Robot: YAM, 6 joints.
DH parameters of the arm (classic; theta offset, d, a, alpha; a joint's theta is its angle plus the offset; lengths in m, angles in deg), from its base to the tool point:
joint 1: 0 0.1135 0.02 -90
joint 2: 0 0 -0.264 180
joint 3: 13.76 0 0.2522 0
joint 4: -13.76 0 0.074 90
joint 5: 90 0 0 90
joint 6: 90 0.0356 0 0
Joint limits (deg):
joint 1: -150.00..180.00
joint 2: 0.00..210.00
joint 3: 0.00..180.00
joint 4: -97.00..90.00
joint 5: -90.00..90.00
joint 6: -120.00..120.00
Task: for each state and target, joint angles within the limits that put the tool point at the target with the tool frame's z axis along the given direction. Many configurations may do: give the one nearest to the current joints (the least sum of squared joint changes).
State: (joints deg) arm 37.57 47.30 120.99 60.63 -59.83 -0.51
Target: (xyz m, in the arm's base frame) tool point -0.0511 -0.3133 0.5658 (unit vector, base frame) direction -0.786 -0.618 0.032
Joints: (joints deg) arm 85.46 51.47 144.75 84.03 -47.25 -0.51
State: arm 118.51 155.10 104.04 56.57 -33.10 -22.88
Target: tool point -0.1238 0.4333 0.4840 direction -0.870 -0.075 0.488
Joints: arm 102.02 130.18 134.71 73.00 -60.03 -22.88
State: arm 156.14 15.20 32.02 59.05 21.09 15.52
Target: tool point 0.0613 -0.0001 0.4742 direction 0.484 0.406 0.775
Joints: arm 161.72 25.37 48.67 89.91 32.51 15.52
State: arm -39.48 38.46 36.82 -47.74 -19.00 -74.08
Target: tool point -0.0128 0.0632 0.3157 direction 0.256 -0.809 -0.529
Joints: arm -76.60 5.01 61.39 -88.39 -3.53 -74.08
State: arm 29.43 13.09 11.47 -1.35 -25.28 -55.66
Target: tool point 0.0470 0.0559 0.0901 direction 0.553 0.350 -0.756
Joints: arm 57.84 4.60 0.12 -47.52 16.37 -55.66
